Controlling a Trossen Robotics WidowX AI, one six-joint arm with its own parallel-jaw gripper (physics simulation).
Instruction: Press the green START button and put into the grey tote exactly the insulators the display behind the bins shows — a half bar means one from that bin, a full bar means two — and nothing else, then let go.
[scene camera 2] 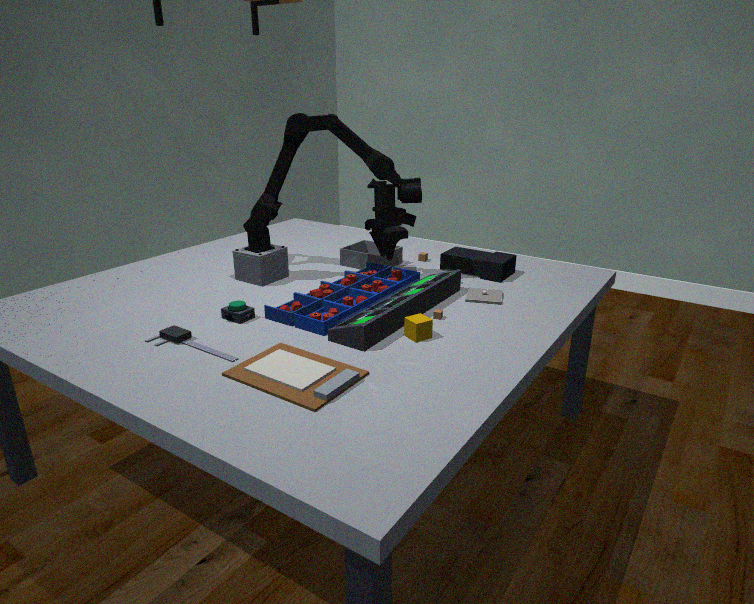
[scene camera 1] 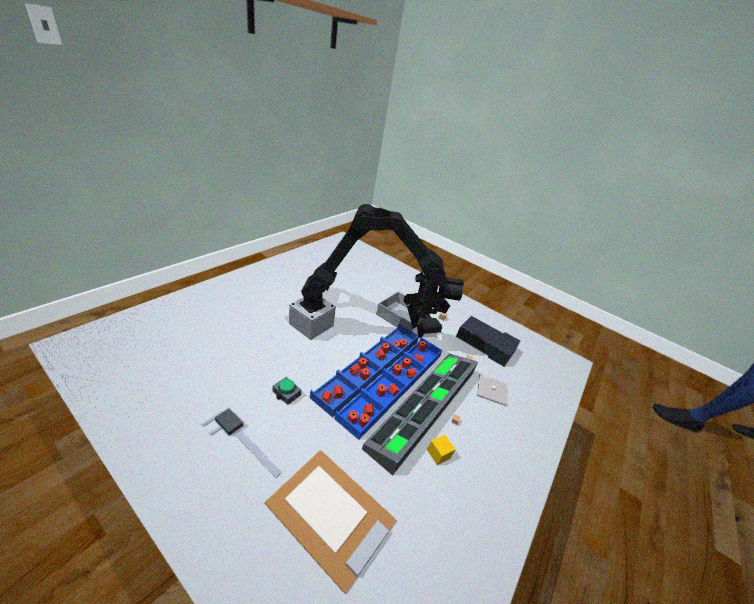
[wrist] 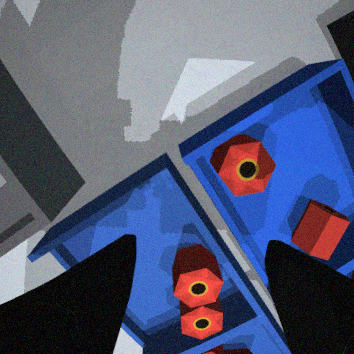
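My gripper point(scene camera 1: 420, 331) point(scene camera 2: 388, 256) point(wrist: 201, 248) is open and empty, low over the tote end of the blue bins point(scene camera 1: 347, 425) point(scene camera 2: 311, 325) point(wrist: 250, 115). In the wrist view the display-side end bin holds two red insulators, one point(wrist: 198, 288) beside another point(wrist: 202, 323); the adjacent bin holds an upright insulator point(wrist: 246, 168) and one on its side point(wrist: 320, 230). The dark display point(scene camera 1: 379, 458) point(scene camera 2: 390, 324) shows one long green bar at its tote end and two shorter ones. The green START button point(scene camera 1: 286, 385) point(scene camera 2: 237, 305) stands left. The grey tote point(scene camera 1: 391, 316) point(scene camera 2: 355, 256) is partly hidden; its contents cannot be told.
A black box point(scene camera 1: 487, 341) point(scene camera 2: 477, 262) stands right of the tote. A yellow cube point(scene camera 1: 441, 449) point(scene camera 2: 417, 327), a small wooden cube point(scene camera 1: 456, 419) point(scene camera 2: 438, 313) and a pale plate point(scene camera 1: 492, 389) point(scene camera 2: 484, 296) lie beyond the display. A clipboard point(scene camera 1: 324, 508) point(scene camera 2: 289, 368) and a caliper point(scene camera 1: 229, 421) point(scene camera 2: 175, 334) lie nearer the cameras.
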